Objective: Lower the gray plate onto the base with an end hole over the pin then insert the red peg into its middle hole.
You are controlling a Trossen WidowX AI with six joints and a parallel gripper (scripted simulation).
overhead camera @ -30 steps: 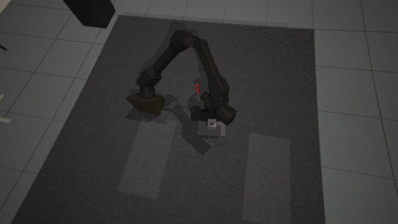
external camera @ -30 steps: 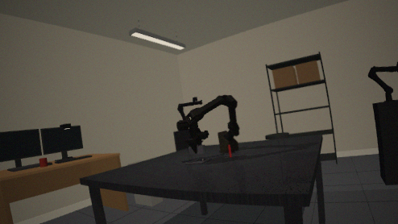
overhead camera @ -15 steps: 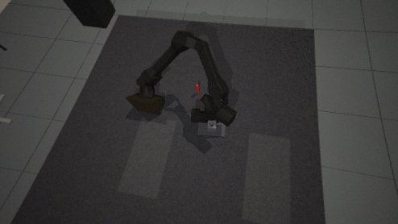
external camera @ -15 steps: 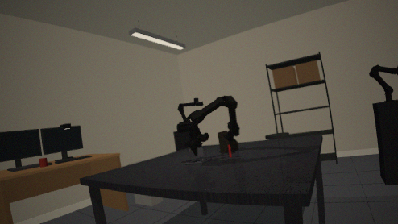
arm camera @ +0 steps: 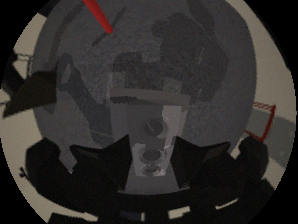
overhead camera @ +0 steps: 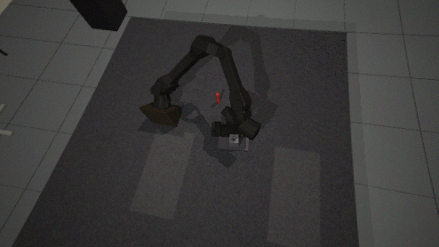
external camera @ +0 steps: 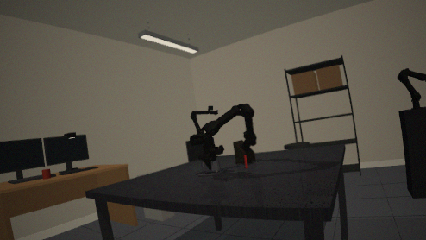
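Right now the red peg is 110 mm behind my gripper tip, 170 mm to the left of it and 10 mm above it. The rest, counted from my gripper tip: gray plate: 30 mm above.
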